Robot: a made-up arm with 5 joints.
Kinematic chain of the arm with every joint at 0, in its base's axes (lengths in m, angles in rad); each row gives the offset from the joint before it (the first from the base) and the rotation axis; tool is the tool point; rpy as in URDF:
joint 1: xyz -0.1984 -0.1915 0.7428 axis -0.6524 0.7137 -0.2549
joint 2: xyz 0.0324 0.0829 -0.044 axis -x
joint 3: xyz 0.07 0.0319 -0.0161 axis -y
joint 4: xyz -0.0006 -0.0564 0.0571 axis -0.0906 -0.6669 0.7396
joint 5: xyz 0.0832 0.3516 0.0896 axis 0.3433 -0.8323 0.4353
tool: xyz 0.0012 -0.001 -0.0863 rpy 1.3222 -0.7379 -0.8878
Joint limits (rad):
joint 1: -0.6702..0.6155
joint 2: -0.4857..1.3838
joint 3: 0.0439..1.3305
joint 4: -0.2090..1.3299
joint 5: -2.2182..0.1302
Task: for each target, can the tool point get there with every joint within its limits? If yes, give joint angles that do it. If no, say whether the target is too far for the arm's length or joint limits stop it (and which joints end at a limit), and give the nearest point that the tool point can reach.
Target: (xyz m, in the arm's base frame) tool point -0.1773 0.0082 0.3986
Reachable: yes | joints 0.0739 0.4549 1.1102 1.0683 -0.5217
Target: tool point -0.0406 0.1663 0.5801
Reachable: yes | joints -0.4630 1.1610 0.2198 0.0004 -0.7283
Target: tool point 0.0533 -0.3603 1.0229
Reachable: no: joint limits stop it (at a limit: joint 1, joint 2, joint 4, joint 5) | nearest point -0.1866 0.0080 1.1064 | short by 0.447 m
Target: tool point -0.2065 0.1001 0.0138
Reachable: no: too far | nearest point -0.1693 -0.0094 0.2792 | short by 0.290 m
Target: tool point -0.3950 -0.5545 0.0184
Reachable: no: too far | nearest point -0.3307 -0.3336 0.3603 | short by 0.412 m
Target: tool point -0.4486 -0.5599 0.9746
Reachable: no: joint limits stop it (at a limit: joint 1, joint 2, joint 4, joint 5) | nearest point -0.3970 -0.4244 0.6319 | short by 0.372 m
